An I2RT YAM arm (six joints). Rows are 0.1 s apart.
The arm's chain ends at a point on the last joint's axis. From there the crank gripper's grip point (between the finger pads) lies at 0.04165 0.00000 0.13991 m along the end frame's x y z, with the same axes.
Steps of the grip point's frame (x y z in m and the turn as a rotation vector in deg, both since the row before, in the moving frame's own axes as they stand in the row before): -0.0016 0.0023 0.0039 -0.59 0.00 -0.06; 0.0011 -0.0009 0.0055 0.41 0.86 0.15; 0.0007 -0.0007 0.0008 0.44 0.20 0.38; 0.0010 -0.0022 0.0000 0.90 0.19 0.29; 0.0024 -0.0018 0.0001 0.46 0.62 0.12; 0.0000 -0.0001 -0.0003 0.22 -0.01 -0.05; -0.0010 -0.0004 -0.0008 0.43 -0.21 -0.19
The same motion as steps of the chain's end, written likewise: -0.0016 0.0009 0.0039 -0.59 0.00 -0.06; -0.0010 0.0000 0.0061 0.41 0.86 0.15; 0.0002 0.0001 0.0009 0.44 0.20 0.38; 0.0005 -0.0002 0.0002 0.90 0.19 0.29; 0.0009 -0.0008 0.0006 0.46 0.62 0.12; 0.0000 0.0005 -0.0003 0.22 -0.01 -0.05; -0.0005 0.0008 -0.0009 0.43 -0.21 -0.19
